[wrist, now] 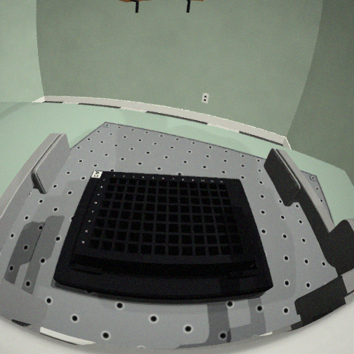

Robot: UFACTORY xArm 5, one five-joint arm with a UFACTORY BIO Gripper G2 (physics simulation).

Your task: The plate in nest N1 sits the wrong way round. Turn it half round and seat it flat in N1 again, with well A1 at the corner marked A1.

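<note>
The black well plate [165, 215] sits in the black nest [160, 290] in the middle of the wrist view. It looks level, with its row letters along the left side and its column numbers along the far edge. The white A1 label [97, 174] shows at the nest's far left corner, beside the plate corner where letters and numbers meet. My gripper [167, 172] is wide open, one finger to the left of the plate and one to the right, both apart from it. The nest's own name does not show.
A grey board [153, 318] with rows of holes lies under the nest. Beyond it are a pale green surface and a green wall [175, 60] with a white socket [205, 98]. Two dark posts hang at the top edge of the view. Finger shadows fall on the board.
</note>
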